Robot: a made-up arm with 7 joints. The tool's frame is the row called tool. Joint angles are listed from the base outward. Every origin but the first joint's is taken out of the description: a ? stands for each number. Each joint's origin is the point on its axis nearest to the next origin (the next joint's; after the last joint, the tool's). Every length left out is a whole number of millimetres.
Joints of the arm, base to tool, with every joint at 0 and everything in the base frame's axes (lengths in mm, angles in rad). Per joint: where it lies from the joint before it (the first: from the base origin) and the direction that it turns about. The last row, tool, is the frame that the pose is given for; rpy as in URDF.
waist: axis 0 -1 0 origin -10 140 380
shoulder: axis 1 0 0 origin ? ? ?
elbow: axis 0 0 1 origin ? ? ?
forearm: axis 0 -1 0 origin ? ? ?
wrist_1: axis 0 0 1 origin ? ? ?
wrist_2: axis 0 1 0 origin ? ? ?
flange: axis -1 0 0 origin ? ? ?
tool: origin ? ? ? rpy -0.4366 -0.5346 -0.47
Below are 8 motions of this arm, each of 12 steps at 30 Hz.
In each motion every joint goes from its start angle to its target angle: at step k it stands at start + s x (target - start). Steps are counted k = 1, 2, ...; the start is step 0. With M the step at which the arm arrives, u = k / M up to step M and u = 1 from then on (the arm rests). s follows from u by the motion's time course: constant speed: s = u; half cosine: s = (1 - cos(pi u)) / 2; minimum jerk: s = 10 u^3 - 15 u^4 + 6 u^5.
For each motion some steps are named. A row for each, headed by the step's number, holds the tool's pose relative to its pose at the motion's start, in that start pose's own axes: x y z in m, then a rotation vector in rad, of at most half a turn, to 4 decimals.
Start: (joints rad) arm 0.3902 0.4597 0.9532 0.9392 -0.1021 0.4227 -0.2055
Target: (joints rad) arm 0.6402 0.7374 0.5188 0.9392 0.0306 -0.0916 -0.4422
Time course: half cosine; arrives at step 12
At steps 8, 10, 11, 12:
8: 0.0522 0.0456 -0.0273 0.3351 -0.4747 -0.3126
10: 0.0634 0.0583 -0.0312 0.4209 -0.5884 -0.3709
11: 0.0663 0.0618 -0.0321 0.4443 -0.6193 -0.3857
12: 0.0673 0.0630 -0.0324 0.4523 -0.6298 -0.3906

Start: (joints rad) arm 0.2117 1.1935 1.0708 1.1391 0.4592 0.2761 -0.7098
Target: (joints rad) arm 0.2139 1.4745 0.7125 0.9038 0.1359 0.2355 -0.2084
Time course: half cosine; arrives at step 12
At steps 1, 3, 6, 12:
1: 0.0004 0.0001 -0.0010 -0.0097 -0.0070 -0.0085
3: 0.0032 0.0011 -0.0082 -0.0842 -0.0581 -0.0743
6: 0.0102 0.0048 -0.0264 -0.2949 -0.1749 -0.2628
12: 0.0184 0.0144 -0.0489 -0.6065 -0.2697 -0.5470

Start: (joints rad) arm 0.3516 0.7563 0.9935 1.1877 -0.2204 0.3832 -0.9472
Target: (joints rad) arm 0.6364 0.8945 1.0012 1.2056 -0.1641 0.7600 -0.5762
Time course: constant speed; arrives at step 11
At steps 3, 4, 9, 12:
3: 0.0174 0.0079 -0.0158 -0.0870 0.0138 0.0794
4: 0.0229 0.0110 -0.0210 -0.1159 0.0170 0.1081
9: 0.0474 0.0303 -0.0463 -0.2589 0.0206 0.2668
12: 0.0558 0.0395 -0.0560 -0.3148 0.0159 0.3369

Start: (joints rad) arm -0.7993 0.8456 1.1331 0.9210 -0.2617 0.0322 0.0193
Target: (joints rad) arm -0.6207 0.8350 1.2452 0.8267 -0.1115 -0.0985 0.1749
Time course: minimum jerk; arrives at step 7
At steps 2, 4, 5, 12:
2: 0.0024 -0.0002 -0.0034 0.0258 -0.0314 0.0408
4: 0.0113 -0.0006 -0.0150 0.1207 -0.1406 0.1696
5: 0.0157 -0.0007 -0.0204 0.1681 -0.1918 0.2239
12: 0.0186 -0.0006 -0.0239 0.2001 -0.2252 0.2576

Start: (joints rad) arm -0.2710 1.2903 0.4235 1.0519 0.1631 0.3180 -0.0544
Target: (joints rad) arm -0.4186 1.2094 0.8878 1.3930 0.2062 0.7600 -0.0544
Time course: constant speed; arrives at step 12
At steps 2, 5, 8, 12:
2: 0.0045 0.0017 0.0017 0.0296 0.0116 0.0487
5: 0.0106 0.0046 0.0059 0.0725 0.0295 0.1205
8: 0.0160 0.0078 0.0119 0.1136 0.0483 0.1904
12: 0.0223 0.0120 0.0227 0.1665 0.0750 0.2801

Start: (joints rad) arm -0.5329 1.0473 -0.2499 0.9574 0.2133 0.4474 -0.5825
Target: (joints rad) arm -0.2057 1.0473 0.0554 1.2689 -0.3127 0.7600 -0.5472
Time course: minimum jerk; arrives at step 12
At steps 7, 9, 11, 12:
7: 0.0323 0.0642 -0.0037 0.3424 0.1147 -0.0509
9: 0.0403 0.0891 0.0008 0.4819 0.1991 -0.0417
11: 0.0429 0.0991 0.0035 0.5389 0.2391 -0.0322
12: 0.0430 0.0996 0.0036 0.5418 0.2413 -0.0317

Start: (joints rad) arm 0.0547 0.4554 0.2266 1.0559 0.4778 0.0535 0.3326
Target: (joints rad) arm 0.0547 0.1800 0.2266 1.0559 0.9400 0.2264 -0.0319
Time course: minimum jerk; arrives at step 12
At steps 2, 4, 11, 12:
2: -0.0002 -0.0020 -0.0013 0.0192 -0.0032 0.0199
4: -0.0010 -0.0119 -0.0078 0.1101 -0.0156 0.1209
11: -0.0016 -0.0578 -0.0355 0.4341 -0.0089 0.6306
12: -0.0016 -0.0581 -0.0357 0.4357 -0.0085 0.6341

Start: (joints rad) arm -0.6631 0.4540 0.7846 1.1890 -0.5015 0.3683 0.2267
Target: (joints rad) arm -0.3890 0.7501 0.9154 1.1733 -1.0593 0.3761 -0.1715
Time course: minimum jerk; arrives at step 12
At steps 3, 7, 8, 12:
3: -0.0006 0.0128 -0.0033 0.0617 0.0640 -0.0566
7: -0.0016 0.0831 -0.0102 0.4087 0.4181 -0.3222
8: -0.0015 0.1007 -0.0089 0.4968 0.5108 -0.3790
12: -0.0011 0.1274 -0.0045 0.6307 0.6575 -0.4595

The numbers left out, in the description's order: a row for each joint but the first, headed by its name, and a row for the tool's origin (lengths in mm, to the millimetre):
shoulder: 30 0 -10
elbow: 0 -20 -250
forearm: -30 -10 0
wrist_1: -10 0 -120
wrist_2: -10 0 0
flange: 20 0 30
tool: 0 -10 -10

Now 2 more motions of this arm.
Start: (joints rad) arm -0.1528 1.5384 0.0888 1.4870 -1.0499 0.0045 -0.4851
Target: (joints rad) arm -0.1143 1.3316 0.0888 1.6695 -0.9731 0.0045 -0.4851
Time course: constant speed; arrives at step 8
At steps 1, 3, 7, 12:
1: 0.0057 0.0042 -0.0014 0.0290 0.0056 0.0290
3: 0.0165 0.0131 -0.0040 0.0871 0.0182 0.0866
7: 0.0360 0.0325 -0.0087 0.2044 0.0479 0.2006
12: 0.0405 0.0376 -0.0097 0.2340 0.0563 0.2287

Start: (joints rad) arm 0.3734 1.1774 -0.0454 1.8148 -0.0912 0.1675 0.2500
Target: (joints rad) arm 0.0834 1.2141 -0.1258 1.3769 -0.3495 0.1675 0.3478
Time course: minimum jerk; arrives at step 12
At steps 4, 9, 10, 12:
4: -0.0020 -0.0151 0.0024 -0.1364 0.0358 0.0668
9: -0.0018 -0.0663 0.0221 -0.6216 0.1320 0.2518
10: -0.0012 -0.0712 0.0251 -0.6725 0.1398 0.2673
12: -0.0009 -0.0737 0.0268 -0.6992 0.1438 0.2751

